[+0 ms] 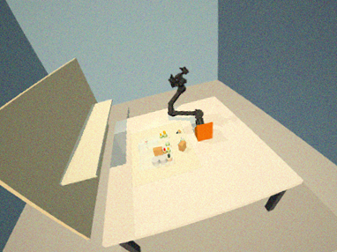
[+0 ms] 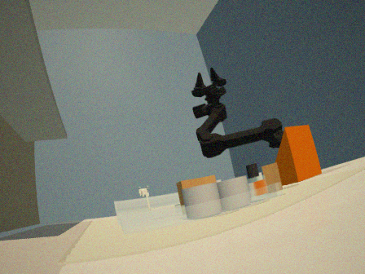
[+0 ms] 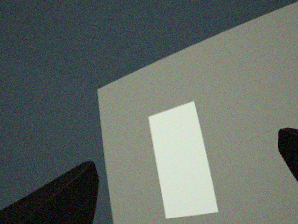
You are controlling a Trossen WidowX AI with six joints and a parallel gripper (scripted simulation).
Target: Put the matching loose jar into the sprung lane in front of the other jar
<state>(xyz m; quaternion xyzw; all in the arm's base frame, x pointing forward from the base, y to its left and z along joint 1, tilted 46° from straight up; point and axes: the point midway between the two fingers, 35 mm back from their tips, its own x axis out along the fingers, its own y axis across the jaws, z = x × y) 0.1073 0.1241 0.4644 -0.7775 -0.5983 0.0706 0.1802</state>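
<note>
Now: the tan box 53 cm below my gripper tip, 33 cm to the left of it and 7 cm ahead of it. Also, from my gripper tip: cream pusher plate (52 cm below, 30 cm ahead, 23 cm to the left); then shelf (70 cm ahead, 30 cm to the left, 20 cm below).
</note>
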